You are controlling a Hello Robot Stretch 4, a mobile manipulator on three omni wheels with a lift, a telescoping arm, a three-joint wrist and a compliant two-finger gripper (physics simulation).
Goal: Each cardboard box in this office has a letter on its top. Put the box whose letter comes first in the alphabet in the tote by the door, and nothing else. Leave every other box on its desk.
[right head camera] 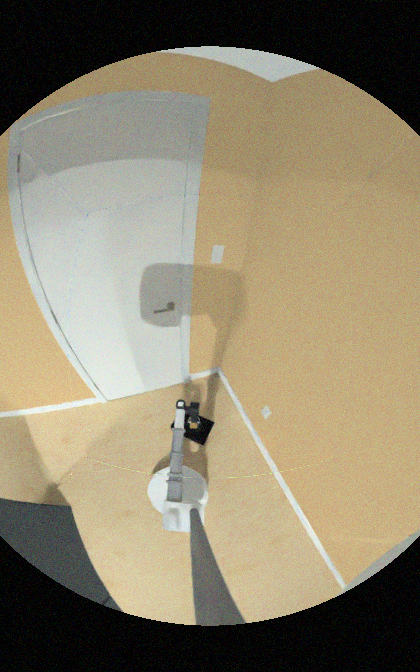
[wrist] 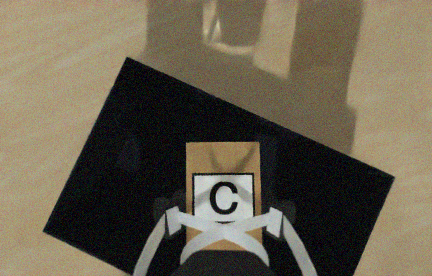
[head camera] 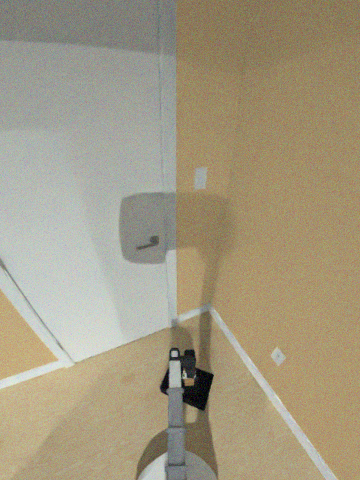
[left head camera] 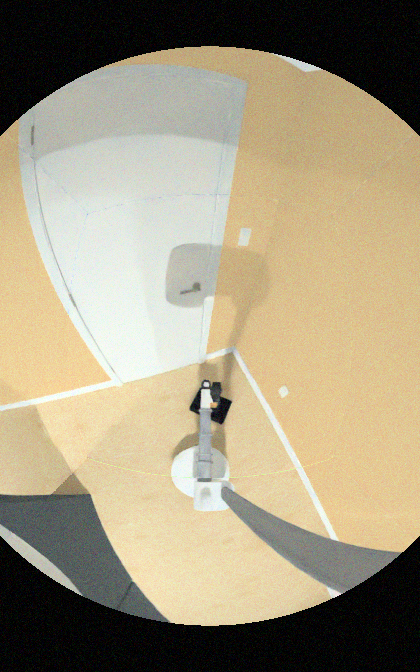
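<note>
A brown cardboard box has a white label with the letter C on top. My gripper is shut on this box, with one finger at each side. The black tote lies on the floor by the door, turned at an angle to the box. In the wrist view the box is above the tote, inside its outline on all visible sides. The gap below the box and the tote's inside floor are too dark to judge. No other box shows.
The white door is beyond the tote at the left. The tan wall runs down the right side, with a white skirting board. My round white base is behind the tote. A dark grey surface is at lower left.
</note>
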